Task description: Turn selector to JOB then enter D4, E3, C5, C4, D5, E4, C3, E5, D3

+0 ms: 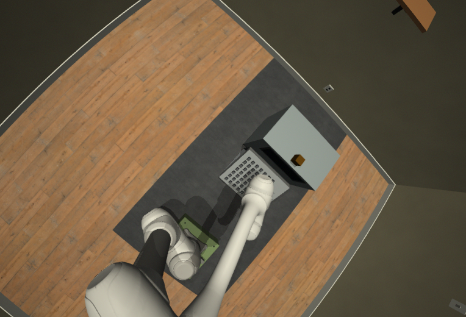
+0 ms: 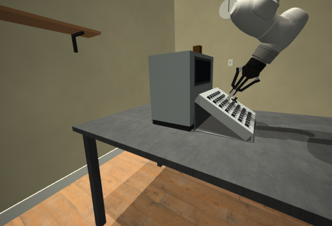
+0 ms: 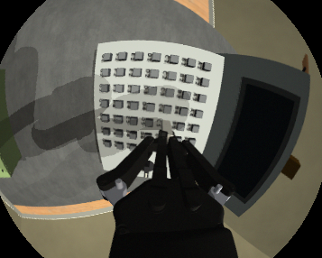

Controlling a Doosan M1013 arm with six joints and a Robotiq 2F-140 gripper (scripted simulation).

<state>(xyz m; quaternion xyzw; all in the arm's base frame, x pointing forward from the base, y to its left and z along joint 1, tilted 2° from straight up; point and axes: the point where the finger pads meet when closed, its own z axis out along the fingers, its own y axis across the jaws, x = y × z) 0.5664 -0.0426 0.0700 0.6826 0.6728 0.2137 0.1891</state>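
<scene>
Now: hand 7 cm above the key E4, 3 cm to the right of it and 3 cm past it. The rest, counted from my hand: keypad (9 cm below, 2 cm ahead, 1 cm to the right); then black selector knob (13 cm to the right, 5 cm below, 1 cm behind).
</scene>
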